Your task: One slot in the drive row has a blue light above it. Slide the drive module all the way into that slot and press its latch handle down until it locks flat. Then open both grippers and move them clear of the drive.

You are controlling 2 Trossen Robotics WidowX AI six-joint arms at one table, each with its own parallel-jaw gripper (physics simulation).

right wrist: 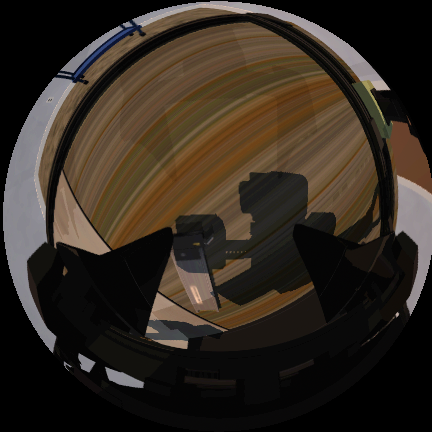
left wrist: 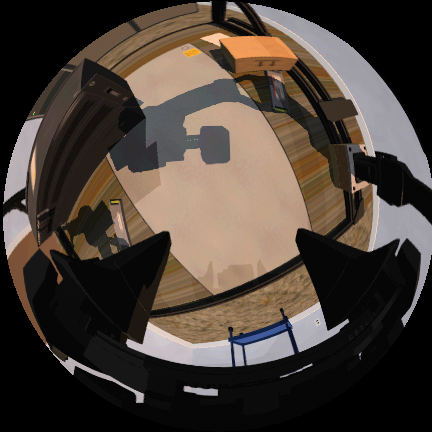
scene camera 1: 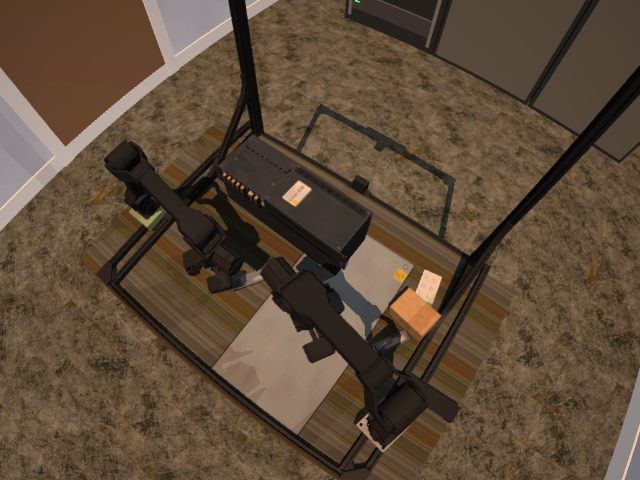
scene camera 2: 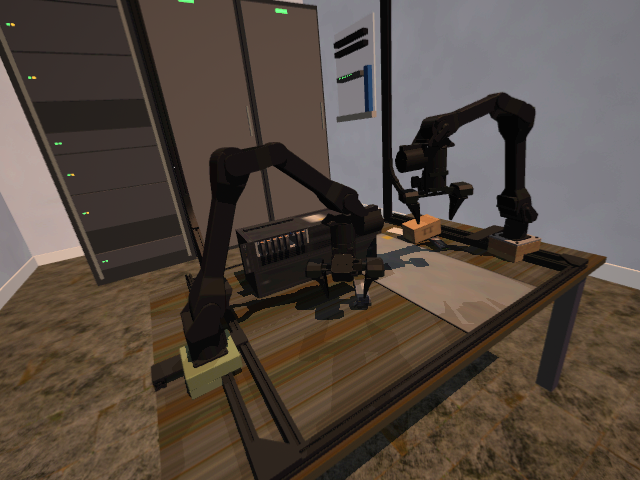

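Observation:
A slim grey drive module lies on the table in front of the chassis, its dark end toward the right gripper. Another slim module lies beside the orange box. The black chassis has a drive row with orange-tipped drives; no blue light can be made out. My right gripper is open and empty above the table, one finger close to the grey module in the picture. My left gripper is open and empty above the pale mat.
The pale mat lies beside the grey module. The orange box and a white card are near the right edge in scene camera 1. A black frame rims the table.

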